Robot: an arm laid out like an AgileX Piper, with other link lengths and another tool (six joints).
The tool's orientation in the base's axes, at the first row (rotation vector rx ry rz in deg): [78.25 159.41 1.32]
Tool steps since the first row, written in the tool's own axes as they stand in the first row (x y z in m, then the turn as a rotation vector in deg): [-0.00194 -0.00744 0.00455 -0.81 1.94 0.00]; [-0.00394 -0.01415 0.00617 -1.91 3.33 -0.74]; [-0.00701 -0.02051 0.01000 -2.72 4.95 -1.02]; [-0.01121 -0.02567 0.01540 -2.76 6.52 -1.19]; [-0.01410 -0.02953 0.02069 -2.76 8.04 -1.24]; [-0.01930 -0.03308 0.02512 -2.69 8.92 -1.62]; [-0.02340 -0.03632 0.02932 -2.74 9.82 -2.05]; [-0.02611 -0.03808 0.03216 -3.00 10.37 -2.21]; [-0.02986 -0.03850 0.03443 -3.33 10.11 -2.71]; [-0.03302 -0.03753 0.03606 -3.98 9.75 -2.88]
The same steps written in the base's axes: [-0.00449 -0.00611 -0.00472 2.03 0.55 0.09]; [-0.00850 -0.01181 -0.00649 3.77 0.53 0.91]; [-0.01148 -0.01814 -0.01043 5.53 0.88 1.26]; [-0.01276 -0.02465 -0.01585 6.79 1.81 1.48]; [-0.01381 -0.02933 -0.02117 7.99 2.74 1.58]; [-0.01324 -0.03563 -0.02555 8.62 3.34 1.99]; [-0.01311 -0.04088 -0.02972 9.34 3.85 2.45]; [-0.01272 -0.04412 -0.03253 9.93 3.98 2.63]; [-0.01066 -0.04735 -0.03469 9.91 3.56 3.13]; [-0.00789 -0.04927 -0.03619 10.01 2.83 3.31]
